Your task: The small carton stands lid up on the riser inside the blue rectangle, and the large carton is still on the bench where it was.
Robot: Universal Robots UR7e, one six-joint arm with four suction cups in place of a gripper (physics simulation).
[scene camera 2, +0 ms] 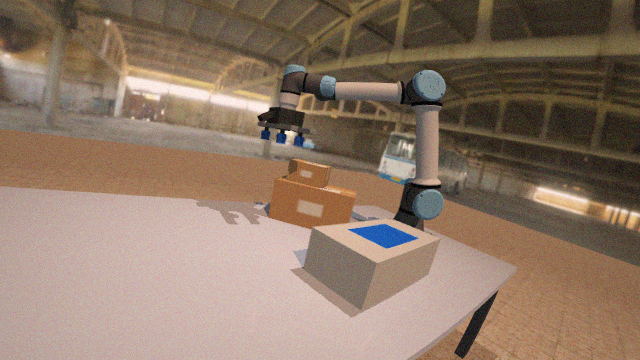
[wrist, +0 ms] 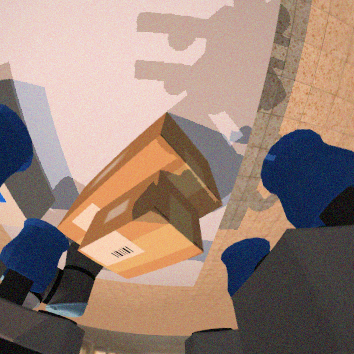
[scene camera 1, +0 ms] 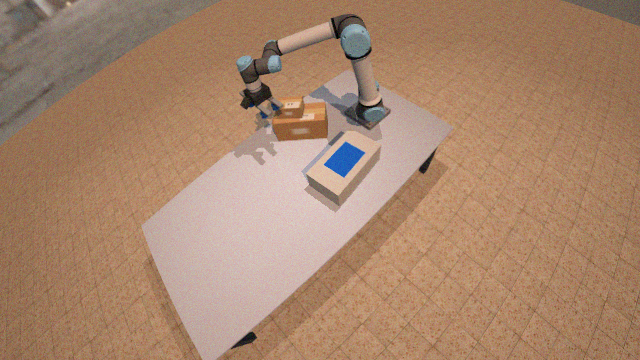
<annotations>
my suction head: holds nothing
a beige riser (scene camera 2: 364, 262): on the table
a small carton (scene camera 2: 301, 171): on a large carton (scene camera 2: 295, 203)
</annotations>
